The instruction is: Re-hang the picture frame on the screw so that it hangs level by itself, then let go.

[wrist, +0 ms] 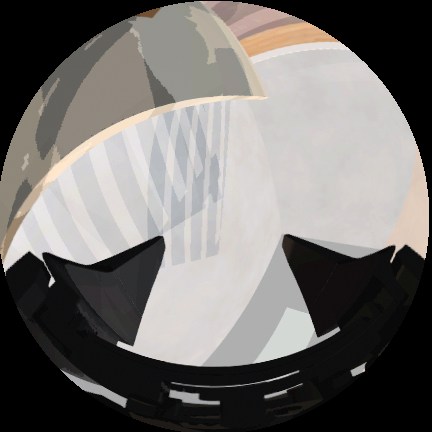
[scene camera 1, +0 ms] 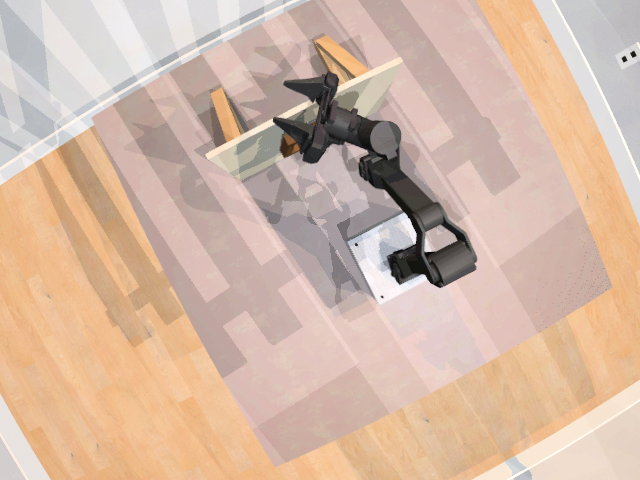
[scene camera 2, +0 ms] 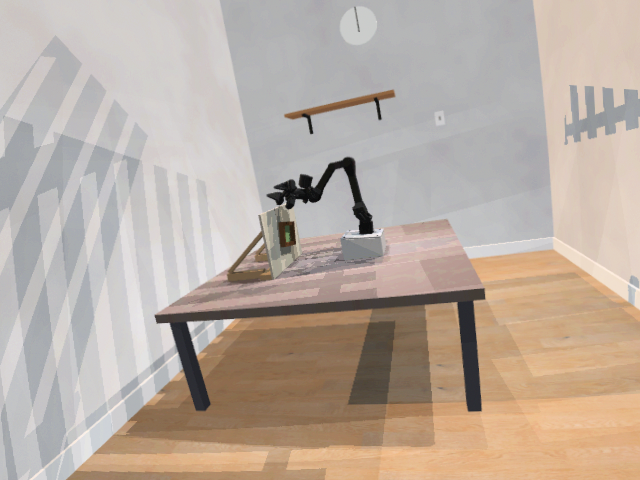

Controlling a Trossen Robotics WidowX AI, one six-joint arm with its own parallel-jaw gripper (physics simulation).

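Where they show: gripper, fingertip midpoint: (wrist: 225, 241) (scene camera 1: 278, 100) (scene camera 2: 270, 191); arm's base at its link origin: (scene camera 1: 400, 262) (scene camera 2: 366, 232).
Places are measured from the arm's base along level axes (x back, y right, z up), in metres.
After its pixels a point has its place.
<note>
The small brown picture frame (scene camera 1: 289, 146) {x -0.364, y -0.191, z 0.128 m} (scene camera 2: 282, 236) {x -0.375, y -0.207, z 0.067 m} (wrist: 149, 13) is at the front face of the upright pale board (scene camera 1: 253, 156) {x -0.385, y -0.286, z 0.065 m} (scene camera 2: 269, 242) {x -0.378, y -0.331, z 0.068 m} (wrist: 200, 75) {x -0.396, y -0.222, z 0.191 m}. It is partly hidden by the gripper in scene camera 1, and a corner shows at the top edge of the wrist view. In scene camera 2 it looks upright with a green picture inside; whether it is exactly level is too small to tell. The screw cannot be made out. My gripper (scene camera 1: 280, 101) {x -0.407, y -0.183, z 0.298 m} (scene camera 2: 272, 191) {x -0.407, y -0.183, z 0.298 m} (wrist: 225, 241) {x -0.407, y -0.183, z 0.298 m} is open and empty, above the board's top edge and higher than the frame, with its fingers pointing over the board.
Two wooden support legs (scene camera 1: 224, 113) {x -0.529, y -0.328, z 0.037 m} (scene camera 2: 246, 252) {x -0.512, y -0.345, z 0.032 m} brace the board from behind on the table (scene camera 1: 310, 403) {x 0.361, y -0.384, z -0.105 m} (scene camera 2: 413, 281) {x 0.299, y -0.475, z -0.105 m}. The arm stands on a white base box (scene camera 1: 377, 284) {x 0.036, y -0.080, z -0.001 m} (scene camera 2: 361, 248) {x -0.006, y -0.109, z -0.053 m} in front of the board. A wall shelf (scene camera 2: 341, 104) hangs on the far wall.
</note>
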